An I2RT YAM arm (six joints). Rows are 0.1 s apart.
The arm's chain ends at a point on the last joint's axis. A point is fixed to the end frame.
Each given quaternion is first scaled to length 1.
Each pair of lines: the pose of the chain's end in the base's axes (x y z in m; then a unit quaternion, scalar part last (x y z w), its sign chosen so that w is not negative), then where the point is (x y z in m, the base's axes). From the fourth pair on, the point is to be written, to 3 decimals.
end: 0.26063 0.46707 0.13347 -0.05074 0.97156 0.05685 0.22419
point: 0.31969 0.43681 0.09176
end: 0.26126 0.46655 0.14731 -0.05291 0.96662 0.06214 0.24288
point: 0.32203 0.43706 0.10755
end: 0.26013 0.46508 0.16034 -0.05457 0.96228 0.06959 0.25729
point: 0.32221 0.43654 0.12193
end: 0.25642 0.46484 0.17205 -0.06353 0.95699 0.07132 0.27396
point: 0.320 0.437 0.136
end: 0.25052 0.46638 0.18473 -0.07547 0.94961 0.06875 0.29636
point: 0.317 0.440 0.152
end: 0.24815 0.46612 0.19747 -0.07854 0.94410 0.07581 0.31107
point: 0.315 0.441 0.166
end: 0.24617 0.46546 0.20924 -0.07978 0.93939 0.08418 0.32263
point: 0.314 0.441 0.179
